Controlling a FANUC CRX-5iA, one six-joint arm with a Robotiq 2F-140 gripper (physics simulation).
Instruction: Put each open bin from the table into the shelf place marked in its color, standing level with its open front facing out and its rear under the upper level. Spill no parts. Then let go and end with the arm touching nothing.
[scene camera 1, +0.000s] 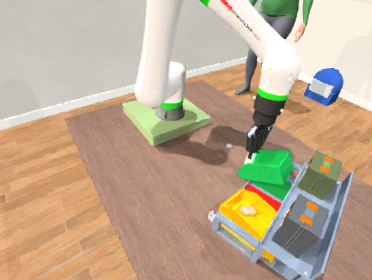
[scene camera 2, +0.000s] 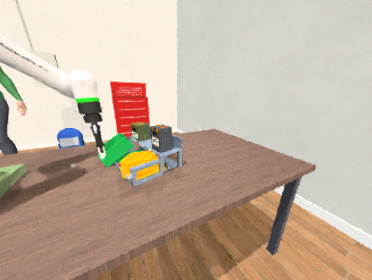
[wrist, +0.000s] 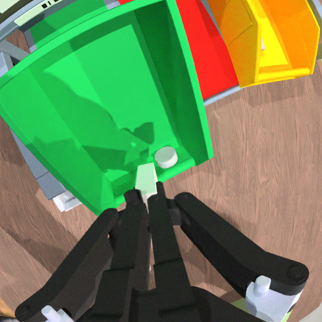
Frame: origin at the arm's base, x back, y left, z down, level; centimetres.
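Where they show: gripper, fingertip midpoint: (scene camera 2: 103, 158); arm's base, link origin: (scene camera 1: 169, 113).
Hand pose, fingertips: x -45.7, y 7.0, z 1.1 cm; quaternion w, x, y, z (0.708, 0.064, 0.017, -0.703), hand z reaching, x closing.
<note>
Things, the pixels of their top centre, and the offset from my fingertips. "*": a spot on its surface instead. Level surfaces: height alone.
- green bin, surface spot: (scene camera 1: 270, 166) * dy -3.3, dx -9.5, dz -9.7 cm
- yellow bin, top centre: (scene camera 1: 255, 209) (scene camera 2: 140, 155) dy -17.4, dx -15.9, dz -5.7 cm
- grey shelf, surface spot: (scene camera 1: 258, 252) (scene camera 2: 162, 163) * dy -25.0, dx -24.4, dz -2.9 cm
- olive box, top centre: (scene camera 1: 326, 164) (scene camera 2: 140, 123) dy +5.3, dx -21.6, dz -16.3 cm
- dark grey box, top centre: (scene camera 1: 309, 213) (scene camera 2: 161, 126) dy -16.9, dx -27.2, dz -18.8 cm
- small pale object, top centre: (scene camera 1: 229, 145) (scene camera 2: 73, 164) dy +4.3, dx +14.2, dz +2.6 cm
- table, surface height: dz +3.6 cm
The green bin (scene camera 1: 270, 166) (scene camera 2: 118, 149) (wrist: 107, 65) is tilted at the green place (scene camera 1: 276, 189) (wrist: 67, 25), its open front low and its rear raised toward the upper level. A white disc (wrist: 166, 157) lies inside at its front lip. My gripper (scene camera 1: 251, 155) (scene camera 2: 102, 151) (wrist: 148, 175) is shut, its tips at that lip; a pale piece (wrist: 146, 177) shows at the tips, and contact is unclear. The yellow bin (scene camera 1: 259, 223) (scene camera 2: 138, 161) (wrist: 292, 42) sits in the shelf's lower level, pale parts (scene camera 1: 247, 210) inside. The red place (scene camera 1: 265, 197) (wrist: 207, 60) holds no bin.
The grey shelf (scene camera 1: 258, 252) (scene camera 2: 162, 166) carries an olive box (scene camera 1: 320, 175) (scene camera 2: 140, 131) and a dark grey box (scene camera 1: 301, 227) (scene camera 2: 161, 138) on its upper level, close behind the bins. A small pale object (scene camera 1: 229, 146) (scene camera 2: 73, 165) lies on the table (scene camera 1: 165, 200) (scene camera 2: 230, 170).
</note>
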